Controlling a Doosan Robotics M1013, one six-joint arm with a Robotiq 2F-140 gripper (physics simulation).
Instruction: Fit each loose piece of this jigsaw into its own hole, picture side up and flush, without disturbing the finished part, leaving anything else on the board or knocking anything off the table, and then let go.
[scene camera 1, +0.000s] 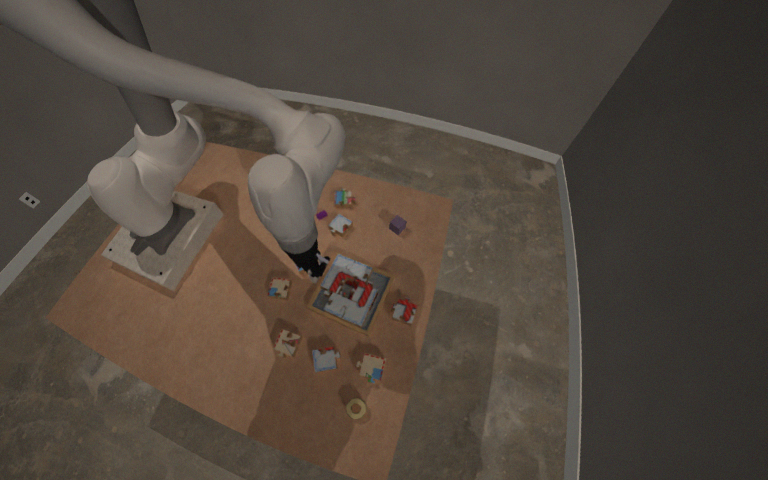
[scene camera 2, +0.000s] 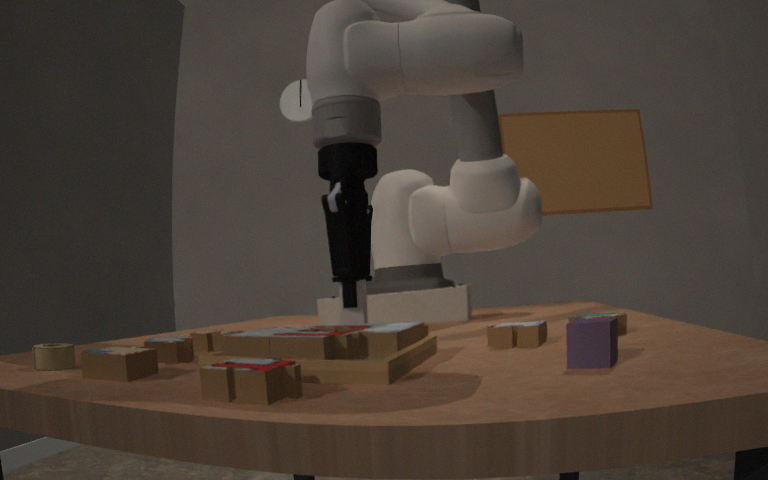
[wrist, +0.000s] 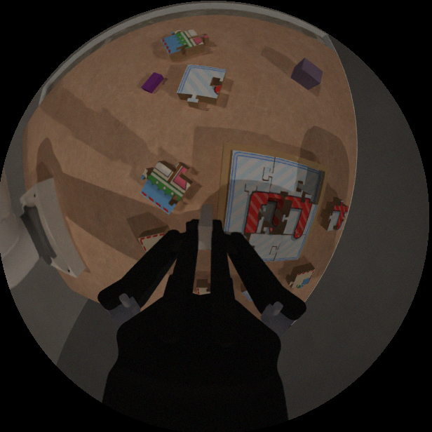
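Note:
My gripper (scene camera 1: 312, 276) (scene camera 2: 352, 311) (wrist: 206, 213) is shut and empty, pointing down a little above the table, left of the wooden board (scene camera 1: 338, 319) (scene camera 2: 362, 371) (wrist: 224, 185). The red-and-pale-blue assembled part (scene camera 2: 300, 342) (wrist: 255, 212) stands above the board's rim. Gaps show at its centre and top right corner in the wrist view. A green-blue-pink piece (wrist: 167, 185) lies left of the board, near the fingers. Other loose pieces include a pale blue corner (scene camera 1: 340, 224) (scene camera 2: 517, 333) (wrist: 202, 82), a green-blue piece (scene camera 1: 343, 197) (wrist: 185, 42) and a red-striped piece (scene camera 1: 404, 311) (scene camera 2: 249, 382) (wrist: 337, 216).
Cream pieces (scene camera 1: 278, 288) (scene camera 1: 287, 343) (scene camera 1: 371, 365) and a pale blue piece (scene camera 1: 325, 360) lie around the board. A purple box (scene camera 1: 398, 224) (scene camera 2: 591, 343) (wrist: 306, 74), small purple block (scene camera 1: 321, 215) (wrist: 152, 82) and yellow ring (scene camera 1: 356, 400) (scene camera 2: 53, 357) are on the table.

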